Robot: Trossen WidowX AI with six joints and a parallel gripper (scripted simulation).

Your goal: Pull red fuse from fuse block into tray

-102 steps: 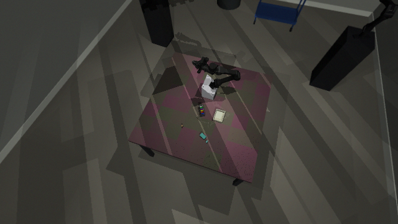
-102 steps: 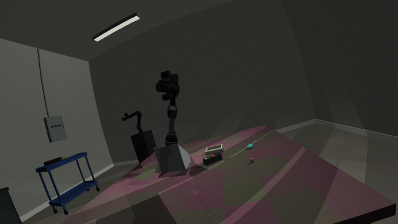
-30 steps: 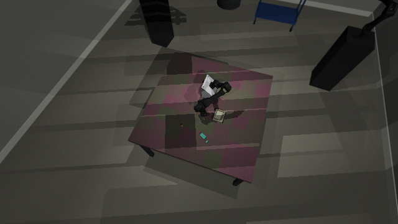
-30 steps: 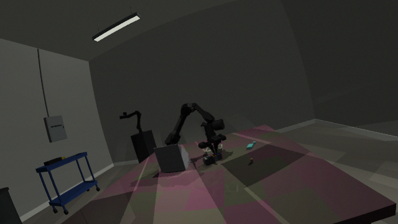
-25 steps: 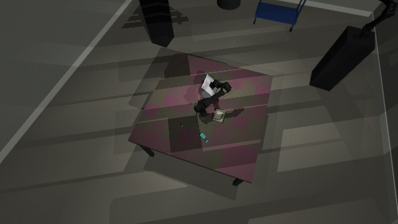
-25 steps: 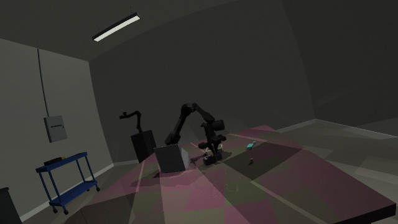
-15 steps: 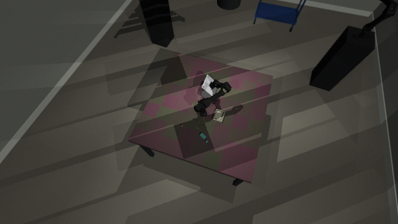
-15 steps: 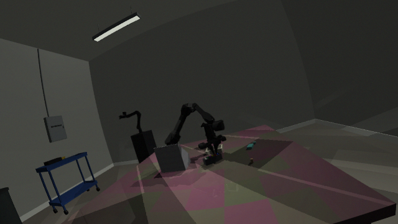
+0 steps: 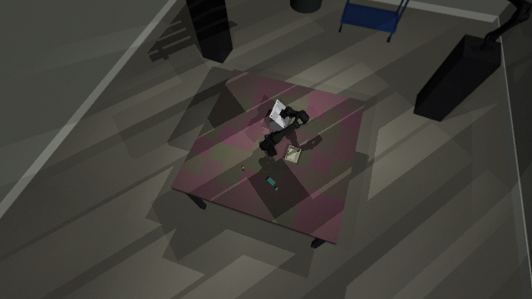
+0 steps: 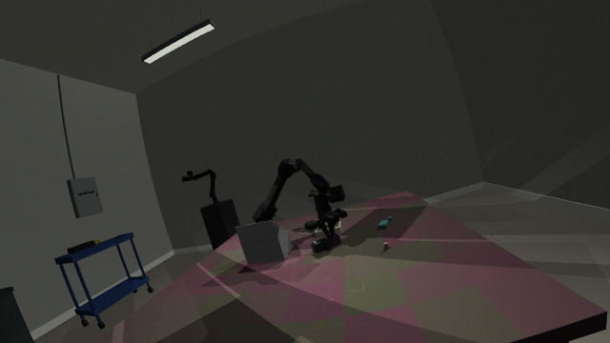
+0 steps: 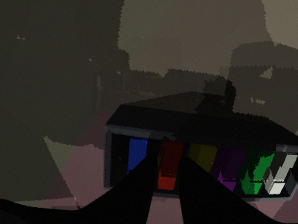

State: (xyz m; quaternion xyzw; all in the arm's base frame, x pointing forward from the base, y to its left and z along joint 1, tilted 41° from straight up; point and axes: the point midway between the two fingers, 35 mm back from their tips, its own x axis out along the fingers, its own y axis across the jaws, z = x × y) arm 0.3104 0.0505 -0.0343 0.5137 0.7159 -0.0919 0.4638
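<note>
Now: gripper tip 10 mm above the red fuse. From my gripper tip the other things lie so: pale tray (180 mm to the left, 40 mm behind, 30 mm below).
</note>
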